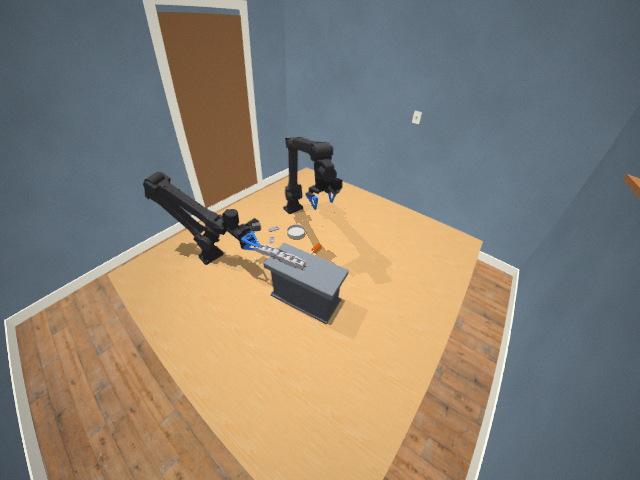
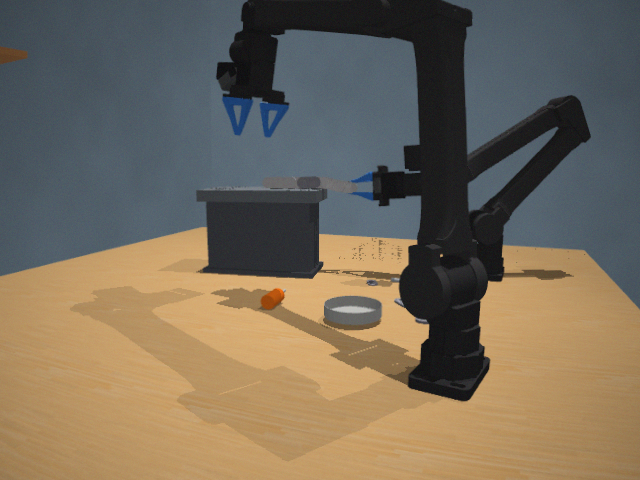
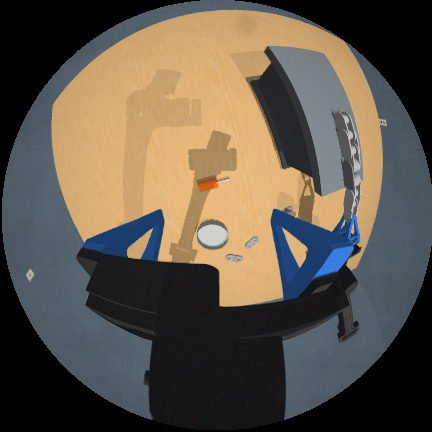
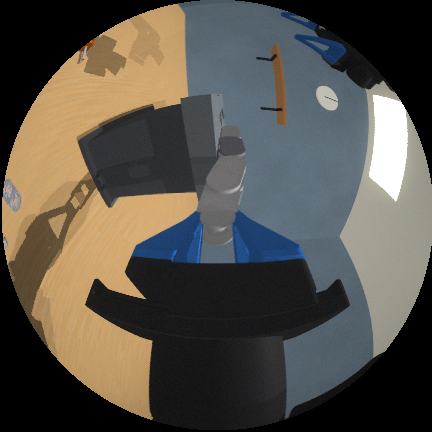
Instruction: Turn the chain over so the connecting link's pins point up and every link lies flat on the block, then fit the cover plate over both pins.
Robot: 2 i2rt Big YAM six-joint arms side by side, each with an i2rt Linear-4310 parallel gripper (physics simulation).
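Pixels of known places: left gripper, between the fingertips: (image 1: 323, 206) (image 2: 252, 136) (image 3: 216, 214); right gripper, between the fingertips: (image 1: 259, 248) (image 2: 348, 187) (image 3: 350, 211) (image 4: 217, 214); left arm's base, origin of its link: (image 1: 293, 208) (image 2: 450, 377); right arm's base, origin of its link: (image 1: 211, 255).
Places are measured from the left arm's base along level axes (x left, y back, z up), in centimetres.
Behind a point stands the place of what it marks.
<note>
The grey chain (image 1: 283, 255) {x -42.6, y -55.6, z 24.4 cm} (image 2: 309, 181) (image 3: 353, 150) {x -41.9, y -57.7, z 24.5 cm} (image 4: 225, 175) runs from the top of the dark block (image 1: 325, 276) {x -34.7, y -73.2, z 22.0 cm} (image 2: 263, 232) {x -32.9, y -60.4, z 11.1 cm} (image 3: 310, 100) {x -32.2, y -64.9, z 22.0 cm} out past its edge. Its links look turned on edge, broad sides facing sideways. My right gripper (image 1: 256, 246) {x -47.8, y -43.9, z 22.4 cm} (image 2: 356, 186) {x -47.8, y -43.9, z 22.4 cm} (image 4: 217, 214) {x -47.8, y -43.9, z 22.4 cm} is shut on the chain's overhanging end. My left gripper (image 1: 323, 205) {x -16.3, y -49.2, z 34.7 cm} (image 2: 252, 135) {x -16.3, y -49.2, z 34.7 cm} (image 3: 216, 214) {x -16.3, y -49.2, z 34.7 cm} is open and empty, high above the table. Small two-holed plates (image 3: 251, 242) {x -28.8, y -19.4, z 0.4 cm} (image 3: 233, 258) {x -22.5, y -11.1, z 0.4 cm} lie near the dish; I cannot tell which is the cover plate. The connecting link's pins cannot be made out.
A round grey dish (image 1: 296, 237) {x -17.2, y -28.2, z 2.0 cm} (image 2: 353, 318) {x -9.5, y -21.0, z 2.2 cm} stands on the table. An orange-handled tool (image 1: 316, 248) {x -14.1, y -43.1, z 2.6 cm} (image 2: 272, 299) {x -10.7, y -40.1, z 2.2 cm} (image 3: 208, 184) {x -13.4, y -42.2, z 2.9 cm} lies between the dish and the block. Another small part (image 3: 288, 209) {x -40.8, y -33.7, z 0.4 cm} lies near the block's end.
</note>
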